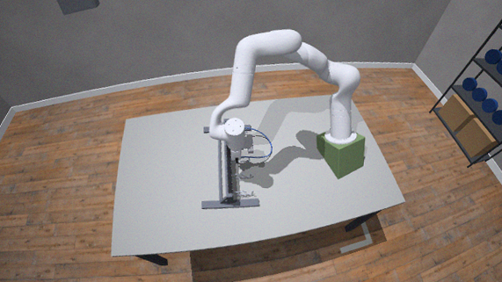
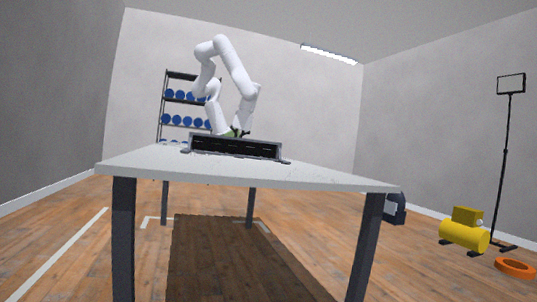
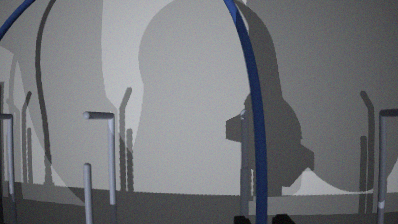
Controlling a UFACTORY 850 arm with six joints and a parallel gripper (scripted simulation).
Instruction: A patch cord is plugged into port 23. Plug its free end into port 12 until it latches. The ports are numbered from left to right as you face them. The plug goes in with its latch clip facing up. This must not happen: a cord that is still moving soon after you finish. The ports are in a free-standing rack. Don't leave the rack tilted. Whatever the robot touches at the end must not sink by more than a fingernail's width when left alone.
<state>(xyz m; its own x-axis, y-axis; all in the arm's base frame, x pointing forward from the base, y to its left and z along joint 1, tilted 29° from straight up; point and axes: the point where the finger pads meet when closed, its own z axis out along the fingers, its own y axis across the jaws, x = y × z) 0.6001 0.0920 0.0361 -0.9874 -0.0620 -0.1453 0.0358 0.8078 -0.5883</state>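
The plug lies 2 cm ahead of my hand and 1 cm below it.
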